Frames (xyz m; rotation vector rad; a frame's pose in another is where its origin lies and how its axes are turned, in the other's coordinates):
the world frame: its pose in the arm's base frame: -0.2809 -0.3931 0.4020 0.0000 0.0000 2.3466
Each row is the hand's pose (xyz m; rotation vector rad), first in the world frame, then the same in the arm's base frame.
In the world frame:
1: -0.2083 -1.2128 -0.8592 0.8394 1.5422 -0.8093
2: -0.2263 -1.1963 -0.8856 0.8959 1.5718 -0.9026
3: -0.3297 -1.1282 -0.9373 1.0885 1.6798 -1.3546
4: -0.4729 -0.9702 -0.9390 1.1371 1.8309 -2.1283
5: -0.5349 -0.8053 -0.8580 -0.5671 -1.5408 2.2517
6: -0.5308 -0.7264 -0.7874 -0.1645 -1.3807 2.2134
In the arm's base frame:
1: 0.7307 0.3075 -0.4572 -1.1112 1.3887 0.9289
2: 0.7316 0.2831 -0.4836 -1.0916 1.4204 0.8110
3: 0.7554 0.1616 -0.5353 -1.0028 1.4711 0.2850
4: 0.7429 -0.0513 -0.5370 -0.9276 1.3062 -0.4954
5: 0.6686 -0.2110 -0.4560 -0.9581 0.8929 -1.0628
6: 0.6094 -0.2633 -0.3854 -1.0136 0.5751 -1.2638

